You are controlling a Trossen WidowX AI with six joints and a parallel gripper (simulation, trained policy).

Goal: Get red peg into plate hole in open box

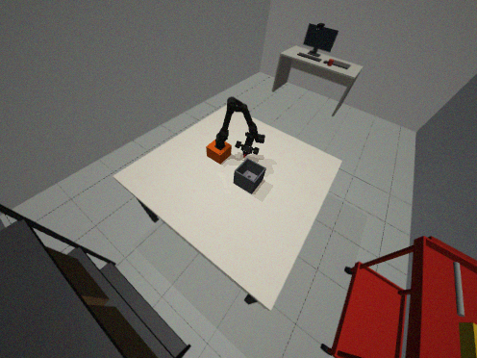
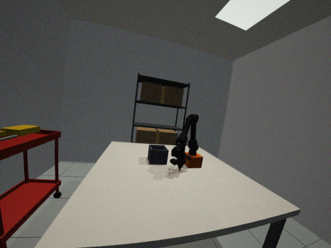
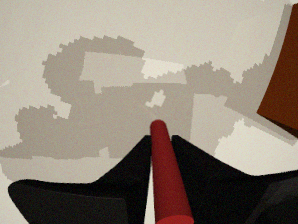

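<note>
My gripper tip is now 190 mm to the left of the grey plate, 170 mm short of it and 20 mm below it. From my gripper tip the other things lie so: red peg: 20 mm above.
</note>
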